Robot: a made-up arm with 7 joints.
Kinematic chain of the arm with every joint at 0, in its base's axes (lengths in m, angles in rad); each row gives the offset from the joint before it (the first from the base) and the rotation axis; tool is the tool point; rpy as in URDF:
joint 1: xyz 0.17 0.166 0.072 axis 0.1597 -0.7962 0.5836
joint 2: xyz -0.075 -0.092 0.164 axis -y
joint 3: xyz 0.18 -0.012 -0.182 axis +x
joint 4: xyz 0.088 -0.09 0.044 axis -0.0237 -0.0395 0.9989
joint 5: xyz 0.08 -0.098 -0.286 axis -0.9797 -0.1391 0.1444
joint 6: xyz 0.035 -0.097 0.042 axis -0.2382 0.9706 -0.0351
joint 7: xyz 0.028 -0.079 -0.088 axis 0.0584 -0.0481 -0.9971
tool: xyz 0.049 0.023 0.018 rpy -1.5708 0 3.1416
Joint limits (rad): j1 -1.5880..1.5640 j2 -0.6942..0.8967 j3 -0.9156..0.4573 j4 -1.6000..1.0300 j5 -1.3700..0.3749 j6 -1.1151..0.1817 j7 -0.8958..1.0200
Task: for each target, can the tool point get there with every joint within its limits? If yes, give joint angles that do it. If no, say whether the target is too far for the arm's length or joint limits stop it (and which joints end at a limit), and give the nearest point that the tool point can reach.
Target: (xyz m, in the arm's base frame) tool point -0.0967 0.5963 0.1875
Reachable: no: joint limits stop it (at a limit: joint 1, joint 2, joint 3, joint 4, joint 6, joint 7) | nearest point -0.2342 0.5699 0.2746 | short by 0.165 m
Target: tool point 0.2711 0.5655 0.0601
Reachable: no: joint limits stop it (at a limit: joint 1, joint 3, joint 4, joint 5) | nearest point 0.4681 0.5893 0.1179 | short by 0.207 m
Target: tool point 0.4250 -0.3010 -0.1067
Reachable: yes | joints 0.0062 0.6844 -0.0997 -1.3618 -0.4809 -0.6255 0.6652
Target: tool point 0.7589 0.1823 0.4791
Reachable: yes | joints 0.8164 0.6090 -0.1889 0.7821 -1.0613 0.0165 0.1054
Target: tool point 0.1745 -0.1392 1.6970
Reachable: no: too far | nearest point 0.2081 -0.0119 0.9001 | short by 0.808 m
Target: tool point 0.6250 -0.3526 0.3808
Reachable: yes | joints 0.0075 0.6693 -0.5616 0.0718 -0.3807 -0.9781 0.0561
